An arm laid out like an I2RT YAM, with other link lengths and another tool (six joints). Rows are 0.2 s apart.
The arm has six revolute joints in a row. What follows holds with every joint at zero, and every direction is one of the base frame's. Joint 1 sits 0.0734 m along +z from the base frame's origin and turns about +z. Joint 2 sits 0.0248 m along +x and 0.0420 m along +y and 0.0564 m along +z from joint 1 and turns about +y. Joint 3 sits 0.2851 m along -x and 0.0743 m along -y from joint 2 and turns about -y. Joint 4 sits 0.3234 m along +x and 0.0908 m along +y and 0.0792 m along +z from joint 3 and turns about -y. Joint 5 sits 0.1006 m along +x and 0.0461 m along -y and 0.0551 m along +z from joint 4 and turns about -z. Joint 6 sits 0.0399 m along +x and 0.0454 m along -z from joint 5 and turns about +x. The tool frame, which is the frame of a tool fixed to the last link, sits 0.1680 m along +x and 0.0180 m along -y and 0.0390 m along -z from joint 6; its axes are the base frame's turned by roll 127.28, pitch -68.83 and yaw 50.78 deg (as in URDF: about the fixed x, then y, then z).
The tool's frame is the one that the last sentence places.
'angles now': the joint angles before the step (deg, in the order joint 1, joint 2, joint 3, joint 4, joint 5, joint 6). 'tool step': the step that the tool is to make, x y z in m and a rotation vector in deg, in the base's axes. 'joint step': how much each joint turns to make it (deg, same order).
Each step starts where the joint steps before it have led.
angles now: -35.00 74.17 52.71 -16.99 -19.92 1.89
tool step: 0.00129 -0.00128 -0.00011 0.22 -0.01 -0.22
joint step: -0.05 0.41 0.32 0.07 0.02 0.27
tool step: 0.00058 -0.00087 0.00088 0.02 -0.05 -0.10
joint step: -0.04 0.14 0.23 -0.03 0.02 0.08
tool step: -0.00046 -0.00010 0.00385 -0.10 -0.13 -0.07
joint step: -0.03 -0.31 0.32 -0.46 0.04 0.02
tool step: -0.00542 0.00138 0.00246 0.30 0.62 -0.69
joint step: -0.01 -0.88 0.19 -1.63 0.60 0.35
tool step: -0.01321 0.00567 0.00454 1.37 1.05 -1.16
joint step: -0.29 -2.20 0.06 -3.57 0.35 1.00
